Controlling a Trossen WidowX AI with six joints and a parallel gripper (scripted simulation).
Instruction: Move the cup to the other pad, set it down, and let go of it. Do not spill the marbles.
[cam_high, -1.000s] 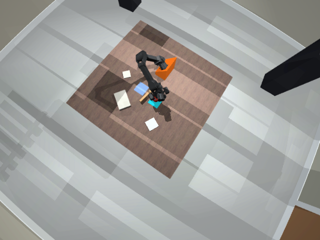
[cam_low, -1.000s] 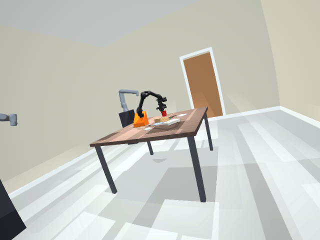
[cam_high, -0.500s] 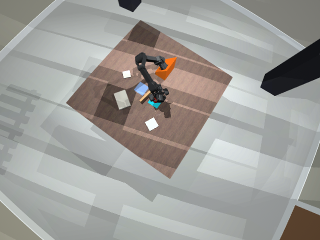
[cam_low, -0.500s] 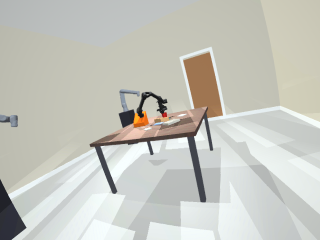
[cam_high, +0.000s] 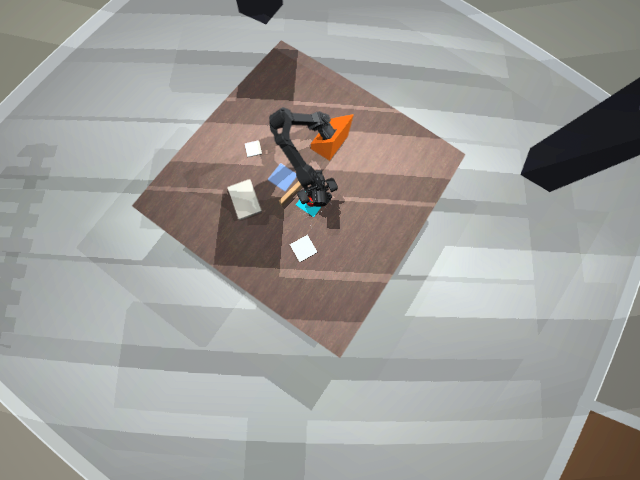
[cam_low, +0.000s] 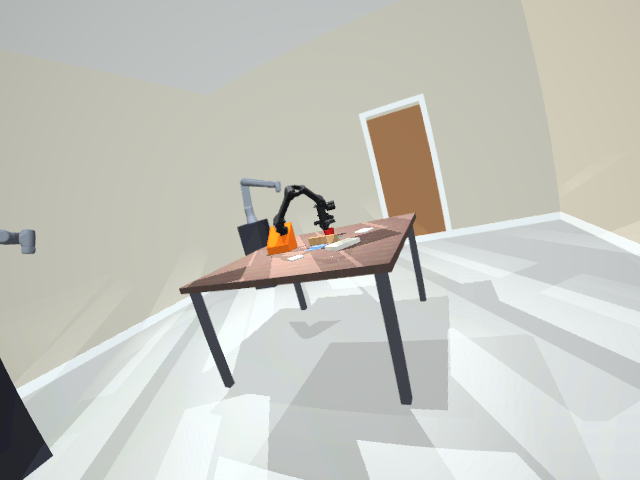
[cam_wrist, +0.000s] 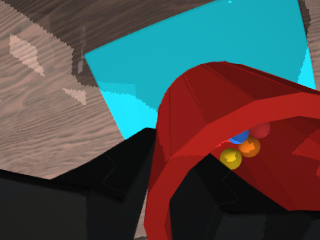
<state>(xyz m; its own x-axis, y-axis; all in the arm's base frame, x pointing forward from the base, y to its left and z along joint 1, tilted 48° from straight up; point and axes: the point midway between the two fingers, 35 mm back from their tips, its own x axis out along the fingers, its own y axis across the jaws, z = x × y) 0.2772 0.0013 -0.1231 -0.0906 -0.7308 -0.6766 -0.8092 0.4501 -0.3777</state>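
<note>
Right now the cyan pad is 30 mm ahead of my gripper tip, 20 mm to the right of it and 50 mm below it. From my gripper tip the other things lie so: red cup: 20 mm ahead, 20 mm to the right; then wooden bar: 120 mm to the right, 30 mm below.
</note>
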